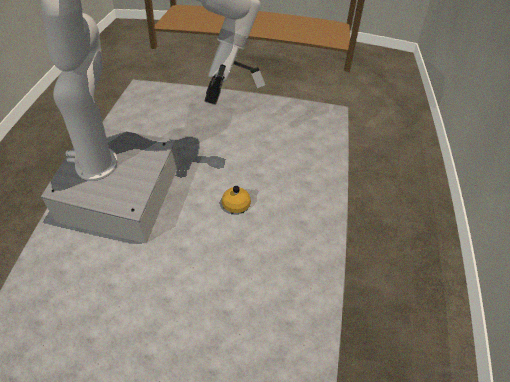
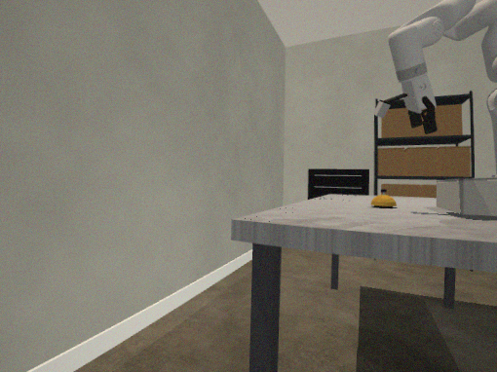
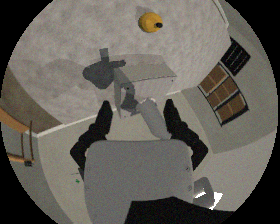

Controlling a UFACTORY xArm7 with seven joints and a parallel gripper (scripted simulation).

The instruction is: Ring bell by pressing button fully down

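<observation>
Now: the small dark button 210 mm below my hand, 160 mm to the right of it and 70 mm ahead of it. The rest, counted from my hand: yellow dome bell 220 mm below, 160 mm to the right, 70 mm ahead.
</observation>
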